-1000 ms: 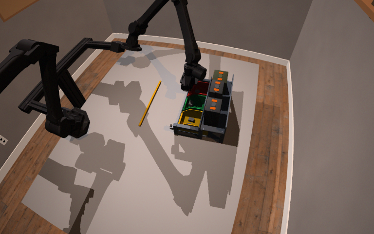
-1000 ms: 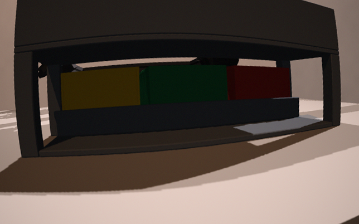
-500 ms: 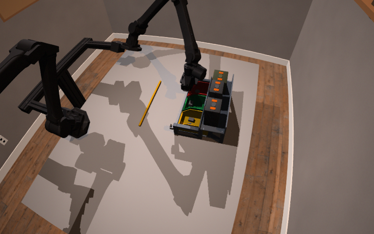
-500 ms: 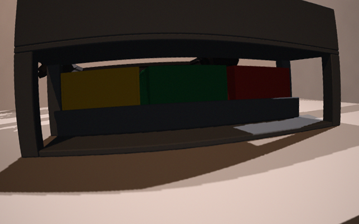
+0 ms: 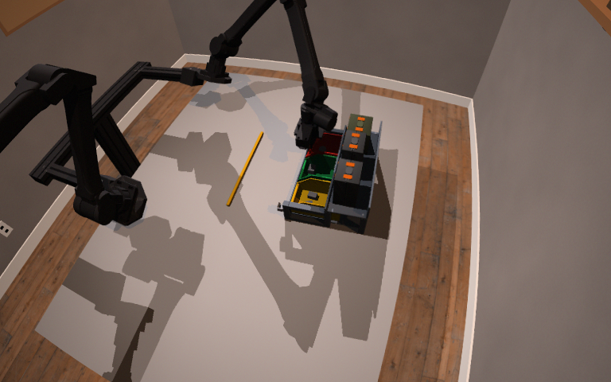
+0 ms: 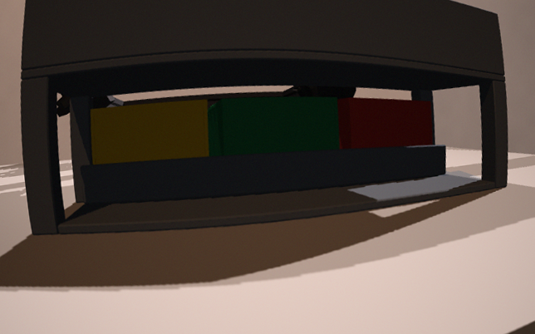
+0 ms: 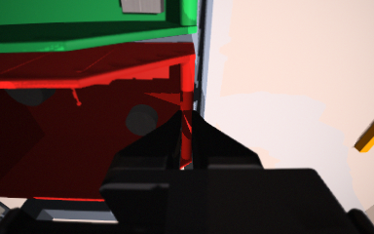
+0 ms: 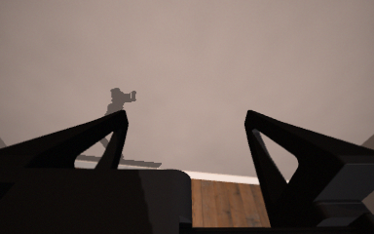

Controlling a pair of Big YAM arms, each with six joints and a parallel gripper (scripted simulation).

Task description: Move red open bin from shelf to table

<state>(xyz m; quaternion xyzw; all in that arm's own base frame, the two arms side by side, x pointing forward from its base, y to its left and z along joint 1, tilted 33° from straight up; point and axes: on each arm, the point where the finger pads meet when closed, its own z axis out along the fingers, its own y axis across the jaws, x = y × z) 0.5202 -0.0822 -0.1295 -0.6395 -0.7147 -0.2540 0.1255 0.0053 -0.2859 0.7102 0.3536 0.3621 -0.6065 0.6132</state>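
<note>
Now: the red open bin 8 cm ahead of my left hand. Also, from my left hand: grey shelf: 11 cm to the right, 11 cm ahead, 2 cm above; green bin: 11 cm to the right, 8 cm ahead.
</note>
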